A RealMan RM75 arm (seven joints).
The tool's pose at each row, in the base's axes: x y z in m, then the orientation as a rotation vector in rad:
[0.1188, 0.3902, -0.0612, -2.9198, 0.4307, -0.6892]
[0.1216, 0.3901, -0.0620, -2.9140, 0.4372, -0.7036]
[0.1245, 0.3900, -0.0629, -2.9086, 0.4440, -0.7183]
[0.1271, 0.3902, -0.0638, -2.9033, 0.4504, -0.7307]
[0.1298, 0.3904, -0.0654, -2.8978, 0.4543, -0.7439]
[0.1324, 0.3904, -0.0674, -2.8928, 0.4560, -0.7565]
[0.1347, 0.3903, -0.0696, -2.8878, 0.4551, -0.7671]
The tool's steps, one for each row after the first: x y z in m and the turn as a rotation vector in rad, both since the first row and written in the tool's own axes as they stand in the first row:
[0.0021, -0.0005, 0.0020, 0.0018, 0.0101, 0.0044]
[0.0042, -0.0009, 0.0041, 0.0031, 0.0203, 0.0089]
[0.0060, -0.0016, 0.0061, 0.0046, 0.0291, 0.0132]
[0.0076, -0.0022, 0.0087, 0.0068, 0.0382, 0.0161]
[0.0090, -0.0025, 0.0117, 0.0092, 0.0469, 0.0175]
[0.0101, -0.0026, 0.0147, 0.0126, 0.0540, 0.0175]

